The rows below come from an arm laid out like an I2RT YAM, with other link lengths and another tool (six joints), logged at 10 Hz.
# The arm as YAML. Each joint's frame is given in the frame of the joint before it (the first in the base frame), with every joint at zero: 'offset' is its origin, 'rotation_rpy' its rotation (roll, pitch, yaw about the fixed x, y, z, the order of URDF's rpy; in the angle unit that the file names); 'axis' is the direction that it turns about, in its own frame. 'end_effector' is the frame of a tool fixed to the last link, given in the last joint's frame.
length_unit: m
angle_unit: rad
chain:
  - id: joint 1
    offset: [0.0, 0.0, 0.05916]
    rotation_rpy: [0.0, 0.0, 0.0]
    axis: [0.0, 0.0, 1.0]
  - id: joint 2
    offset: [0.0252, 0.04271, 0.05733]
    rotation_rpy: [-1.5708, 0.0, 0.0]
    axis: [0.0, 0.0, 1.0]
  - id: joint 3
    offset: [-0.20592, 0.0, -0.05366]
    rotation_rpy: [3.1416, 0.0, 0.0]
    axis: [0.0, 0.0, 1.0]
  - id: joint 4
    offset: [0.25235, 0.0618, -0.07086]
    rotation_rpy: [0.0, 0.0, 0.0]
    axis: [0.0, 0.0, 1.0]
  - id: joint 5
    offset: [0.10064, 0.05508, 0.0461]
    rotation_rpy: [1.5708, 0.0, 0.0]
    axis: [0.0, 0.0, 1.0]
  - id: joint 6
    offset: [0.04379, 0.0, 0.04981]
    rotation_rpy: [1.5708, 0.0, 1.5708]
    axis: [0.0, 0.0, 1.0]
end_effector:
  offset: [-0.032, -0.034, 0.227]
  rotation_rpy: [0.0, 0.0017, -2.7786]
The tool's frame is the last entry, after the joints.
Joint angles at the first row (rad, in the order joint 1, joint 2, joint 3, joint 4, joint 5, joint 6):
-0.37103 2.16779 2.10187 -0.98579 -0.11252 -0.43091
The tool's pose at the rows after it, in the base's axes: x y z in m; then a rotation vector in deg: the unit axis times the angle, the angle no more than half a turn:
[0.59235 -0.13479 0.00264 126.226 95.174 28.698]
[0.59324 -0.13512 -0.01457 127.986 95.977 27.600]
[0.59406 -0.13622 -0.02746 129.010 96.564 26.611]
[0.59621 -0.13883 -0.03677 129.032 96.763 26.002]
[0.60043 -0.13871 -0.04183 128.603 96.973 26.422]
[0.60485 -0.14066 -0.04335 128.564 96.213 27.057]
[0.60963 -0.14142 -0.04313 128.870 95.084 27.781]
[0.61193 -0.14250 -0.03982 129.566 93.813 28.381]
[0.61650 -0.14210 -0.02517 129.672 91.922 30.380]
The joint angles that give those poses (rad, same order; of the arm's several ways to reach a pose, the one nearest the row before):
-0.36972 2.26010 2.17557 -1.00811 -0.11727 -0.42499
-0.36997 2.33362 2.24478 -1.03751 -0.11811 -0.42195
-0.37012 2.39007 2.29903 -1.05765 -0.11567 -0.42223
-0.37070 2.41881 2.31348 -1.04832 -0.11048 -0.42603
-0.36972 2.43447 2.31486 -1.02901 -0.11421 -0.42923
-0.37089 2.44036 2.31031 -1.00800 -0.11659 -0.42197
-0.36933 2.44586 2.31140 -0.99291 -0.11791 -0.40587
-0.36973 2.44546 2.31749 -0.99291 -0.11950 -0.38755
-0.37005 2.41526 2.30322 -0.98322 -0.12973 -0.36368

